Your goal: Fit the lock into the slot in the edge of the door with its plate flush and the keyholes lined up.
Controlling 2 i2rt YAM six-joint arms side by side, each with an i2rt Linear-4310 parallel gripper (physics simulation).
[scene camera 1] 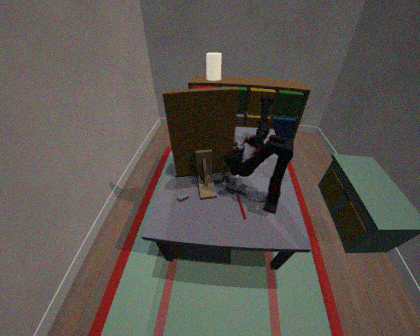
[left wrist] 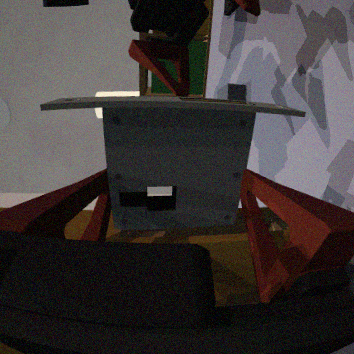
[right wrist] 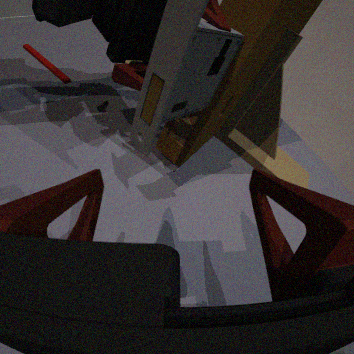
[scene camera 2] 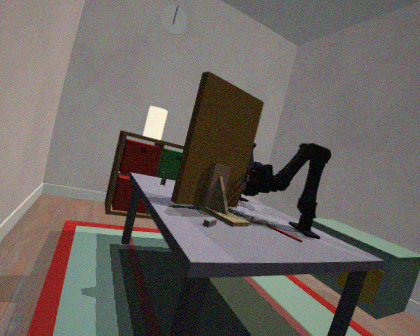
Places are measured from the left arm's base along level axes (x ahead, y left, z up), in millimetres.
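Pixels of known places: left gripper, between the fingertips: [scene camera 1: 236, 152] [left wrist: 176, 176] [right wrist: 198, 72] [scene camera 2: 244, 181]; right gripper, between the fingertips: [scene camera 1: 245, 150] [left wrist: 211, 60] [right wrist: 176, 176]; left arm's base, origin of its link: [scene camera 1: 272, 199] [scene camera 2: 303, 230].
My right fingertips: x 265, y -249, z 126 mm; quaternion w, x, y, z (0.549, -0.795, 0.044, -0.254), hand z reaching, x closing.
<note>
Ahead of a thing's pixels: the offset from my right fingertips to its top centre. "spot": to the spot under its first point. Level surfaces: height alone.
The brown door {dx +230, dy +204, dz +454 mm} [scene camera 1: 202, 120] [scene camera 2: 225, 135] [right wrist: 257, 47] stands upright in a wooden stand [scene camera 1: 206, 190] [scene camera 2: 235, 219]. My left gripper [left wrist: 176, 176] is shut on the grey lock {dx +36, dy +81, dz +99 mm} [left wrist: 175, 150] [right wrist: 200, 72], with a red finger on each side of its flat body. In the right wrist view the lock body is beside the door's edge, and its long plate {spot: dx +1, dy +62, dz +49 mm} [right wrist: 170, 52] stands apart from that edge, roughly parallel to it. The slot is hidden behind the body; I cannot tell whether the body's far end is in it. The door's keyhole does not show. My right gripper [right wrist: 176, 176] is open and empty, nearer its camera.
A red rod {dx -97, dy +374, dz -120 mm} [scene camera 1: 241, 206] [scene camera 2: 285, 233] [right wrist: 46, 63] and a small grey block {dx +244, dy +462, dz -105 mm} [scene camera 1: 183, 198] [scene camera 2: 209, 223] lie on the table {dz -126 mm} [scene camera 1: 225, 237] [scene camera 2: 280, 257]. A shelf unit [scene camera 1: 250, 84] with a white lamp [scene camera 1: 214, 66] stands behind. A green-topped cabinet [scene camera 1: 380, 190] is at the right.
</note>
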